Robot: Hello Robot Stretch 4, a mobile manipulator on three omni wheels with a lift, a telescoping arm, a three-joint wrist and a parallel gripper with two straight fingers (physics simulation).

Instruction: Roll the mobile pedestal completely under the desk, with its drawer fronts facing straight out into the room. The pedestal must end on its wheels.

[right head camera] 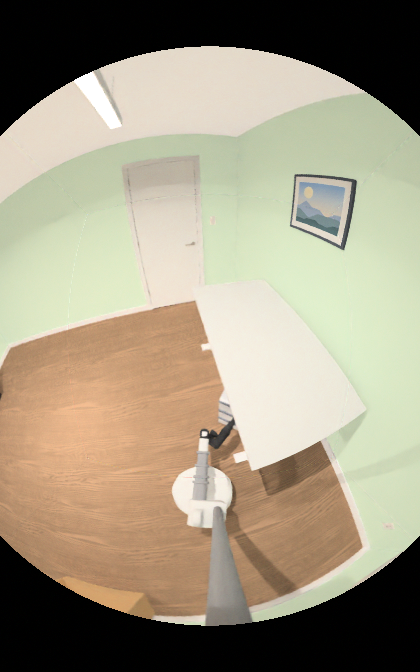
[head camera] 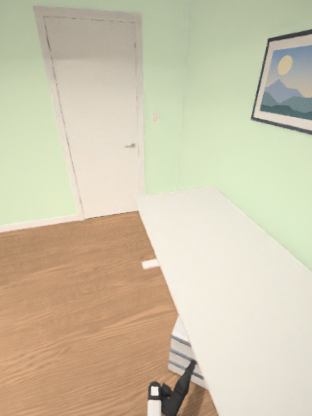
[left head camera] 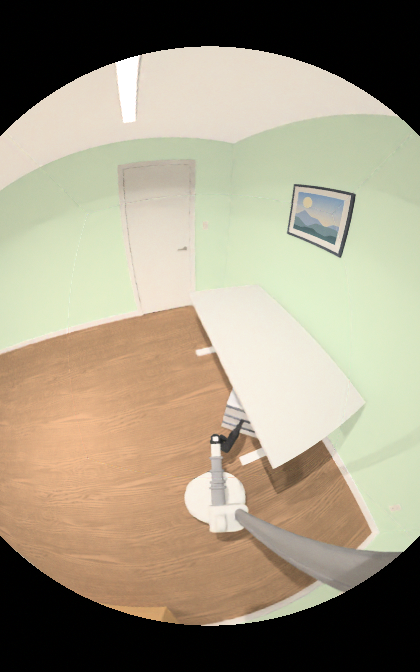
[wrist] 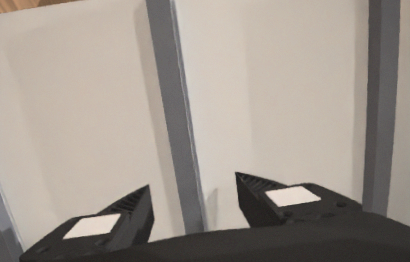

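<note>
The light grey pedestal (head camera: 180,345) (left head camera: 235,412) (right head camera: 225,407) (wrist: 300,90) has dark strips between its drawer fronts. It stands partly under the white desk (head camera: 225,270) (left head camera: 280,365) (right head camera: 280,365), with a corner sticking out past the long front edge. Its drawer fronts are angled to that edge and face towards the robot's side. The rest is hidden by the desk top; its wheels cannot be seen. My gripper (wrist: 194,195) is open close to the drawer fronts, turned so that its fingers lie to either side of a dark strip in the wrist view. I cannot tell if they touch.
White desk feet (head camera: 150,264) (left head camera: 252,456) (right head camera: 240,457) stick out along the floor from under the desk's front edge. The robot's round base (left head camera: 197,500) (right head camera: 185,492) stands near the closer foot. An orange-brown object (left head camera: 145,614) (right head camera: 100,595) is at the bottom edge. A closed door (head camera: 95,115) is beyond the desk.
</note>
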